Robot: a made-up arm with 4 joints.
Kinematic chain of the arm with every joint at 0, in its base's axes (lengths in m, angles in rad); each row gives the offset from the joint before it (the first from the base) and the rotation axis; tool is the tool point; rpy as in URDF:
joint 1: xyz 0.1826 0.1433 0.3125 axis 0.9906 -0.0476 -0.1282
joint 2: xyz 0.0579 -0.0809 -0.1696 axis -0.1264 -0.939 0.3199
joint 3: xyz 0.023 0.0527 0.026 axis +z
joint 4: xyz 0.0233 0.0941 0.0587 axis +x
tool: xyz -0.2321 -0.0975 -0.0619 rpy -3.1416 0 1.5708
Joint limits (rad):
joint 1: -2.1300..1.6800
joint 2: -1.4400..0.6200
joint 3: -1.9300..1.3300
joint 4: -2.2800..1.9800
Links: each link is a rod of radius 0.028 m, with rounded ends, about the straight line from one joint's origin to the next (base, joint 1, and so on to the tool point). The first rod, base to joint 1, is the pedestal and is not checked.
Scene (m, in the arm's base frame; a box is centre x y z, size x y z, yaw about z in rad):
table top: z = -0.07
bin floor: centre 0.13 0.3 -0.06 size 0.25 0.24 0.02 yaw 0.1
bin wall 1: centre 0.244 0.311 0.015 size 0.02 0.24 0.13 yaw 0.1
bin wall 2: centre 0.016 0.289 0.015 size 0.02 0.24 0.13 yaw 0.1
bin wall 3: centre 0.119 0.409 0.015 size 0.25 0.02 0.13 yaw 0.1
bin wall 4: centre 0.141 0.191 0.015 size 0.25 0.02 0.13 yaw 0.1
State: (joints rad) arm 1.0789 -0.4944 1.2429 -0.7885
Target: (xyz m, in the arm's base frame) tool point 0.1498 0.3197 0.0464
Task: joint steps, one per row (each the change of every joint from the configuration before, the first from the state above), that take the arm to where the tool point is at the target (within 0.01 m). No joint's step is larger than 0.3 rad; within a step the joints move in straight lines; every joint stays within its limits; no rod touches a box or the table.
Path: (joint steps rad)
1: 0.0859 -0.1351 -0.2560 0.0768
2: 0.0858 -0.1351 -0.2560 0.0768
3: 0.0859 -0.1351 -0.2560 0.0768
4: 0.0859 -0.1350 -0.2560 0.0768
5: 0.0859 -0.1351 -0.2560 0.0767
6: 0.0858 -0.1351 -0.2560 0.0768
7: 0.0859 -0.1351 -0.2561 0.0768
8: -0.0745 0.2943 0.1916 0.1218
9: -0.0745 0.2943 0.1916 0.1218
10: -0.0745 0.2943 0.1915 0.1219
11: -0.0745 0.2942 0.1916 0.1218
12: -0.0745 0.2943 0.1916 0.1218
13: -0.0745 0.2943 0.1915 0.1218
14: -0.0745 0.2943 0.1916 0.1218

